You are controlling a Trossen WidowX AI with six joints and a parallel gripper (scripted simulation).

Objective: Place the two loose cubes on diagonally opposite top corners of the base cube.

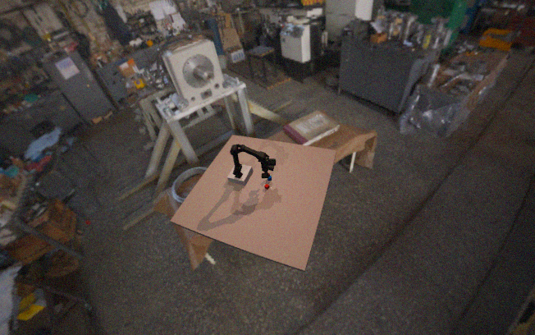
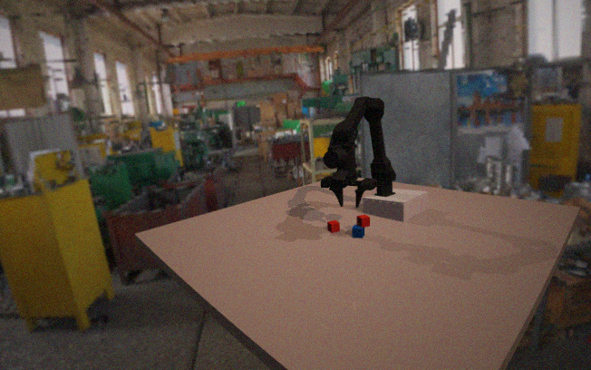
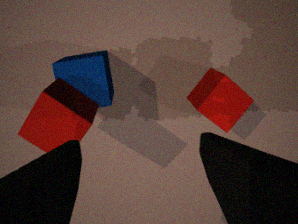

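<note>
Now: the blue cube 80 mm below my gripper tip and 40 mm to the left of it.
</note>
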